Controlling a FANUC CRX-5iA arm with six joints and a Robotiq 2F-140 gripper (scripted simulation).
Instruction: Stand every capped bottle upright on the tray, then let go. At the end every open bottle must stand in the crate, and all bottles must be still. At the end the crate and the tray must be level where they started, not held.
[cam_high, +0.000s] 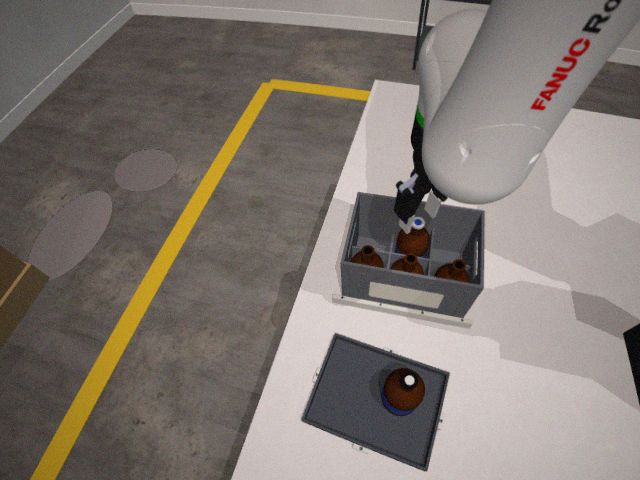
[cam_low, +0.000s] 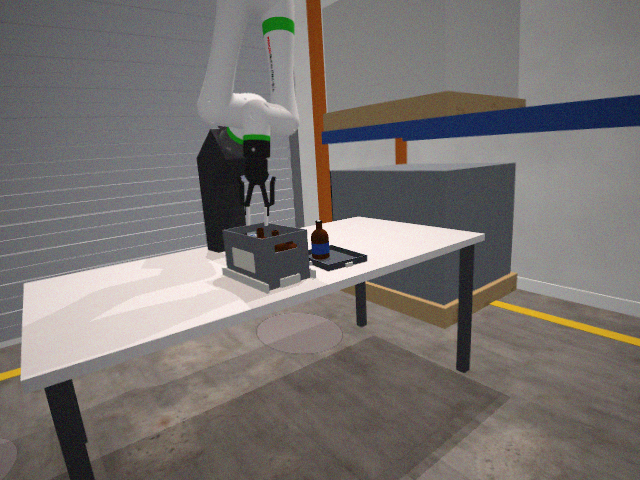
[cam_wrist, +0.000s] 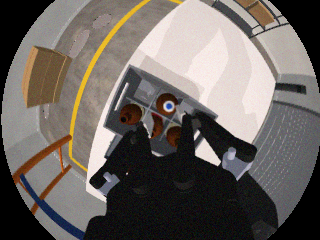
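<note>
The grey crate is 1 cm behind my hand, 2 cm to the left of it and 14 cm below it. The rest, counted from my hand: flat tray 4 cm behind, 31 cm to the left, 21 cm below.
</note>
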